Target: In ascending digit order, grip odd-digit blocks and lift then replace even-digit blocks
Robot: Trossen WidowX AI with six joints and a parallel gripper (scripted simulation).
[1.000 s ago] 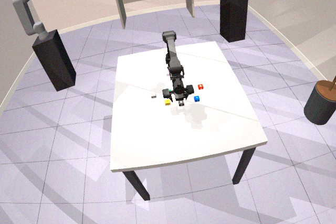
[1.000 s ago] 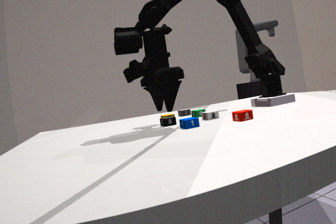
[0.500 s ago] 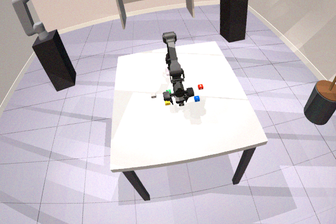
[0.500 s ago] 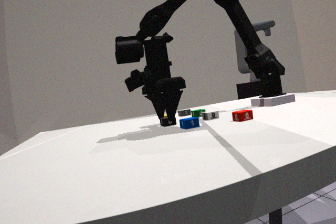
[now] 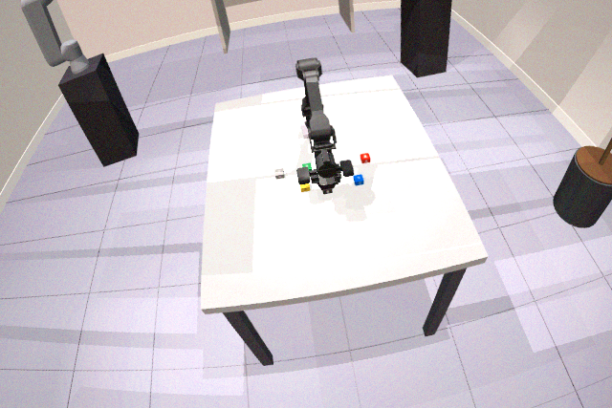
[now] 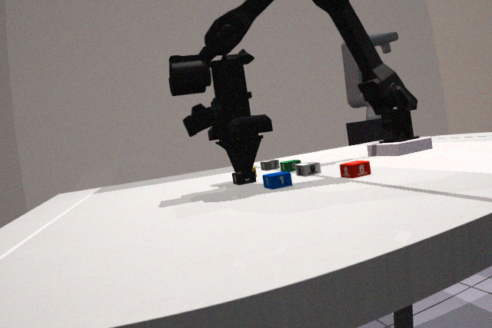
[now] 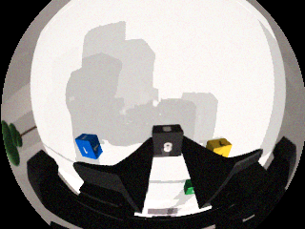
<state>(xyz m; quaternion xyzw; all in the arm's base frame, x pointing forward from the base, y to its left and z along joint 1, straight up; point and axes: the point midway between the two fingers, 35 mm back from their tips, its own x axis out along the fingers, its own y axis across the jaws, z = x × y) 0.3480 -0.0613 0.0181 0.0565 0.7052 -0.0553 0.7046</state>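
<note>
Now: the white-grey block 9 cm behind my gripper tip and 6 cm to the left of it. The rest, counted from my gripper tip: black block: right at my gripper tip; then yellow block: 7 cm to the right, 4 cm behind; then blue block: 12 cm to the left.
</note>
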